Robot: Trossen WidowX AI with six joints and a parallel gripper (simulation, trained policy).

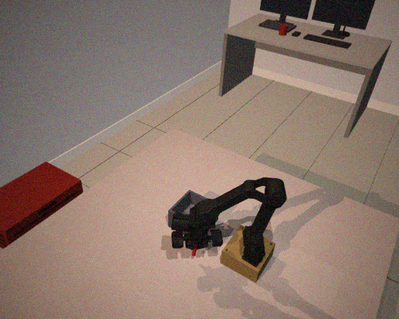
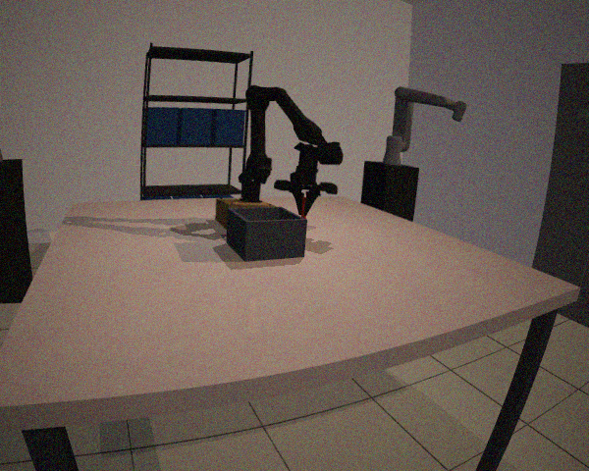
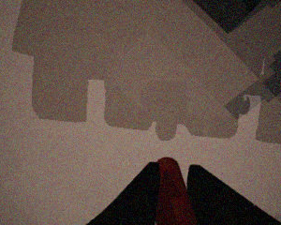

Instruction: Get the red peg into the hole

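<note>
The grey plate lies 11 cm ahead of my gripper tip, 16 cm to the right of it and 2 cm below it. Round my gripper tip: box (11 cm ahead, 16 cm to the right, 4 cm below); red peg (1 cm behind, 1 cm to the left, 1 cm above).
</note>
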